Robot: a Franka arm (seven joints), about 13 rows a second.
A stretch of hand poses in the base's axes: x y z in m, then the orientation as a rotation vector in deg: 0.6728 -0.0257 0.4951 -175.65 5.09 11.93; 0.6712 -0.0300 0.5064 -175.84 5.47 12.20; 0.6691 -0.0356 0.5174 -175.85 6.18 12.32; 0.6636 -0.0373 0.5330 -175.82 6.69 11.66; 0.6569 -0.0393 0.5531 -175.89 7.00 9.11; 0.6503 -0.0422 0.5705 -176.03 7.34 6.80; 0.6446 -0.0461 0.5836 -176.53 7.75 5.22; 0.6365 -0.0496 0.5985 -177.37 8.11 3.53; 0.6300 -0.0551 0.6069 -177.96 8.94 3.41; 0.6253 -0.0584 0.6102 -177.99 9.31 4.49
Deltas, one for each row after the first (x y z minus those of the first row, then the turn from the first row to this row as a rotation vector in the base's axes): -0.0016 -0.0043 0.0113 -0.23 0.18 -0.22; -0.0037 -0.0099 0.0223 -0.30 0.27 -0.68; -0.0092 -0.0116 0.0379 -0.28 -0.14 -1.03; -0.0159 -0.0136 0.0580 -0.28 -1.79 -1.29; -0.0225 -0.0165 0.0754 -0.38 -3.28 -1.55; -0.0282 -0.0204 0.0885 -0.89 -4.30 -1.81; -0.0363 -0.0239 0.1034 -1.75 -5.37 -2.00; -0.0428 -0.0294 0.1118 -2.41 -5.42 -2.47; -0.0475 -0.0327 0.1151 -2.48 -4.72 -2.68
